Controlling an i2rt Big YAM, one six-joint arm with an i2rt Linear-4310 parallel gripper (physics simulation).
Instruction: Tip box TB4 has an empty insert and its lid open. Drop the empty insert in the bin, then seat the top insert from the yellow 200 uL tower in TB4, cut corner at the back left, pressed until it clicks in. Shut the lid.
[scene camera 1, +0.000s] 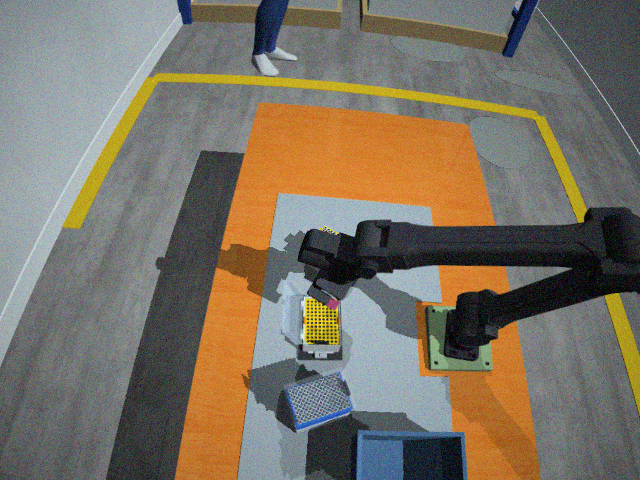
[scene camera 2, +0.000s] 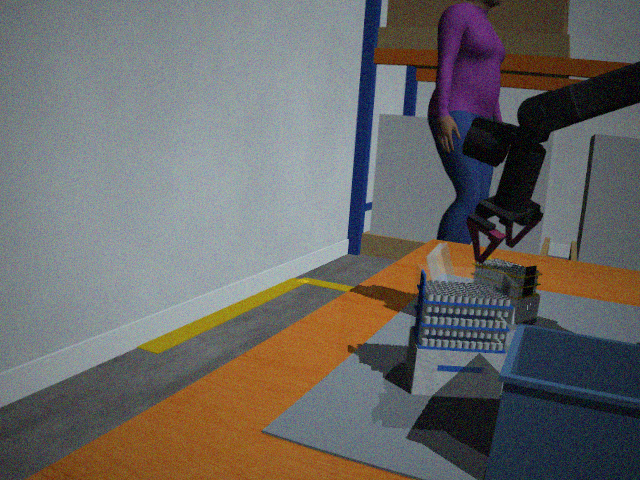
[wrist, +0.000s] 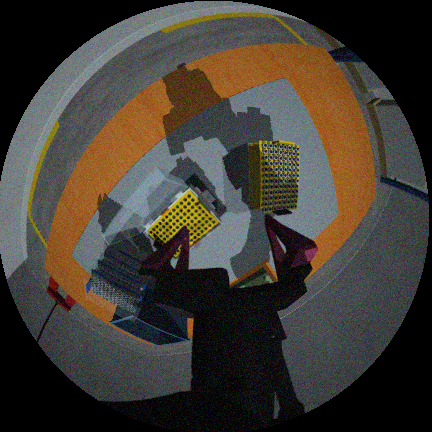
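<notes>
Tip box TB4 (scene camera 1: 321, 349) stands on the grey mat with a yellow, empty-holed insert (scene camera 1: 321, 322) (wrist: 184, 218) in it. Its clear lid (scene camera 1: 293, 319) (scene camera 2: 440, 263) (wrist: 137, 202) is open, on the left side in scene camera 1. The yellow tower (scene camera 2: 529, 280) (wrist: 281, 175) stands farther back, filled with tips on top; the arm hides most of it in scene camera 1. My gripper (scene camera 2: 496, 253) (wrist: 225, 223) is open and empty, pointing down above the area between box and tower. One fingertip overlaps the insert's edge in the wrist view. The blue bin (scene camera 1: 410, 434) (scene camera 2: 573, 391) is at the front right.
A blue-tiered tip tower (scene camera 1: 319, 400) (scene camera 2: 462, 320) (wrist: 112, 291) stands between TB4 and the bin, turned at an angle. The arm's green base plate (scene camera 1: 434, 356) is to the right of the mat (scene camera 1: 382, 392). A person (scene camera 1: 268, 31) (scene camera 2: 467, 77) stands beyond the orange table.
</notes>
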